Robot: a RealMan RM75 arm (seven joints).
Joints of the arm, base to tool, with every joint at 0 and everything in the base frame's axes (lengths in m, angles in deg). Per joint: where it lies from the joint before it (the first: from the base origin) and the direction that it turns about. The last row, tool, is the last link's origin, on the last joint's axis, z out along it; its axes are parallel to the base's.
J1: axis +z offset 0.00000 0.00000 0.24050
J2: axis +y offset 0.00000 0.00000 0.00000
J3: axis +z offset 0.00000 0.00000 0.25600
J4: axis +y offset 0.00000 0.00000 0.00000
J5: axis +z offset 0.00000 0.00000 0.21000
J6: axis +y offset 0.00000 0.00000 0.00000
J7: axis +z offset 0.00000 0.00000 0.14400
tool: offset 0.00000 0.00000 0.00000
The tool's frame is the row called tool.
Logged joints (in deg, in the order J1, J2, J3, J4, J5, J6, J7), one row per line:
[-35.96, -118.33, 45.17, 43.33, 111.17, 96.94, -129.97]
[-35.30, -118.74, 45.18, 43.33, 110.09, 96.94, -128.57]
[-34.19, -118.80, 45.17, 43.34, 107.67, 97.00, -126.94]
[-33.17, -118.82, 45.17, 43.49, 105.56, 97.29, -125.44]
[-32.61, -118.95, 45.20, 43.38, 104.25, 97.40, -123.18]
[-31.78, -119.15, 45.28, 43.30, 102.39, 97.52, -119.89]
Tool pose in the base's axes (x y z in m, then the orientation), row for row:
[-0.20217, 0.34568, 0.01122, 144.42, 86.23, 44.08]
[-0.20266, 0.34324, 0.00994, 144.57, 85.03, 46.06]
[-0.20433, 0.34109, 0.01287, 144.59, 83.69, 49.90]
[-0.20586, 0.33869, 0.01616, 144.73, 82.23, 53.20]
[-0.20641, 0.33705, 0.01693, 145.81, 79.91, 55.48]
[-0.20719, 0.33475, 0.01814, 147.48, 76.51, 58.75]
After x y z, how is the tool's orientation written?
As a rotation vector, in degrees.
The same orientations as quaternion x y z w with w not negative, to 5 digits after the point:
[0.82937, 0.49520, 0.25314, 0.05334]
[0.83002, 0.48819, 0.26445, 0.05293]
[0.82827, 0.47941, 0.28585, 0.04923]
[0.82733, 0.47006, 0.30411, 0.04577]
[0.83115, 0.45550, 0.31625, 0.04115]
[0.83642, 0.43392, 0.33320, 0.03293]

